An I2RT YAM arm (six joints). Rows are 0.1 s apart.
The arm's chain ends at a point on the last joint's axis. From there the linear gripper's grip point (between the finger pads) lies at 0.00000 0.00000 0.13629 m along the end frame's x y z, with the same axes.
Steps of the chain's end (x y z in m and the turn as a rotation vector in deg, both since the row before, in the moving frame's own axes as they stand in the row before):
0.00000, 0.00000, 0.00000, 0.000, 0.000, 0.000
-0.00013, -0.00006, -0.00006, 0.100, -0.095, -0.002
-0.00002, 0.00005, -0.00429, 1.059, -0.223, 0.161
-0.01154, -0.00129, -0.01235, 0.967, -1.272, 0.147
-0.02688, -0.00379, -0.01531, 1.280, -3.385, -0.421
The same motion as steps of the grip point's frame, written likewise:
0.00000, 0.00000, 0.00000, 0.000, 0.000, 0.000
-0.00036, -0.00030, -0.00006, 0.100, -0.095, -0.002
-0.00055, -0.00247, -0.00431, 1.059, -0.223, 0.161
-0.01456, -0.00359, -0.01240, 0.967, -1.272, 0.147
-0.03494, -0.00680, -0.01558, 1.280, -3.385, -0.421

